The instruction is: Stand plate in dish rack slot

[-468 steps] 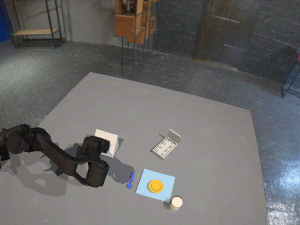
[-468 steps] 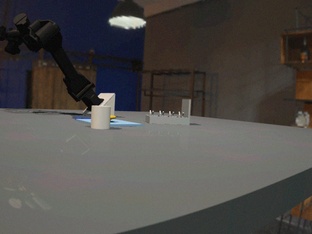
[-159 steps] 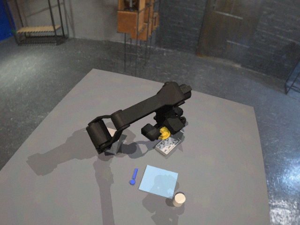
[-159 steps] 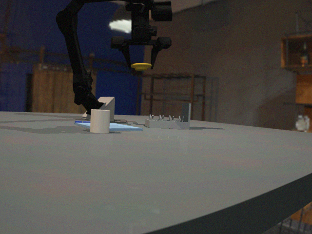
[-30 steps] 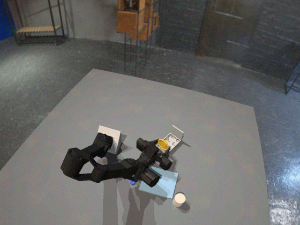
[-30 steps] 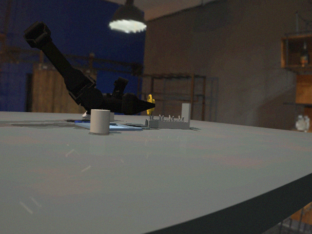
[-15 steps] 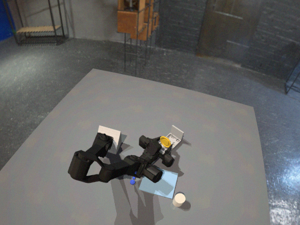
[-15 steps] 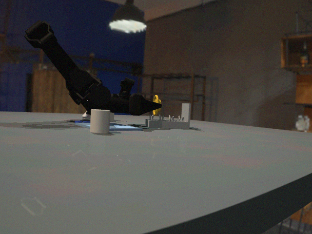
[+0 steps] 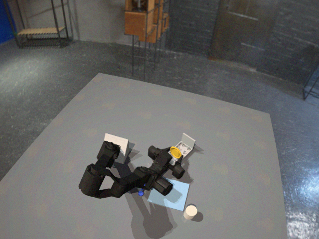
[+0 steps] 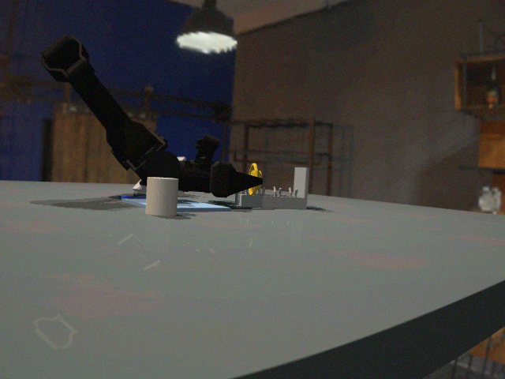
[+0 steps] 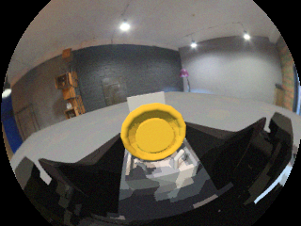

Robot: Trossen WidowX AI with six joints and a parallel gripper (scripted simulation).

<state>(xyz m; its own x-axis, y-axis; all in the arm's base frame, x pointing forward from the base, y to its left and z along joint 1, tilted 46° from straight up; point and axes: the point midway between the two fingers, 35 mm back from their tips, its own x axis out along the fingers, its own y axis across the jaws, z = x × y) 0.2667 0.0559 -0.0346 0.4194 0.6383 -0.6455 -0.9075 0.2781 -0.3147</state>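
Right now the yellow plate is 10 mm to the right of my gripper tip. Round my gripper tip: blue spoon (210 mm to the right, 90 mm behind, 50 mm below); then light blue mat (190 mm to the right, 50 mm below, 20 mm ahead); then grey dish rack (30 mm below, 20 mm to the left, 10 mm ahead).
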